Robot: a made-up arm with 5 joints. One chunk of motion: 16 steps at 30 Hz.
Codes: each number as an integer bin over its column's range. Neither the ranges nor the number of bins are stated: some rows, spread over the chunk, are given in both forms.
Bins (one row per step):
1: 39 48 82 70 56
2: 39 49 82 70 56
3: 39 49 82 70 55
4: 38 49 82 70 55
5: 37 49 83 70 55
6: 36 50 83 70 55
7: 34 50 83 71 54
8: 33 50 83 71 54
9: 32 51 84 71 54
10: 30 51 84 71 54
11: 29 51 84 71 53
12: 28 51 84 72 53
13: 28 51 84 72 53
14: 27 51 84 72 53
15: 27 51 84 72 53
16: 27 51 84 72 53
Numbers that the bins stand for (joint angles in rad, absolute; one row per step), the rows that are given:
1: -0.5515 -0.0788 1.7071 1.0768 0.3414
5: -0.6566 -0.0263 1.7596 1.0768 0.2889
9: -0.9192 0.0788 1.8121 1.1293 0.2364
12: -1.1293 0.0788 1.8121 1.1818 0.1838
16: -1.1818 0.0788 1.8121 1.1818 0.1838
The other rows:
2: -0.5515 -0.0263 1.7071 1.0768 0.3414
3: -0.5515 -0.0263 1.7071 1.0768 0.2889
4: -0.6040 -0.0263 1.7071 1.0768 0.2889
6: -0.7091 0.0263 1.7596 1.0768 0.2889
7: -0.8141 0.0263 1.7596 1.1293 0.2364
8: -0.8667 0.0263 1.7596 1.1293 0.2364
10: -1.0242 0.0788 1.8121 1.1293 0.2364
11: -1.0768 0.0788 1.8121 1.1293 0.1838
13: -1.1293 0.0788 1.8121 1.1818 0.1838
14: -1.1818 0.0788 1.8121 1.1818 0.1838
15: -1.1818 0.0788 1.8121 1.1818 0.1838

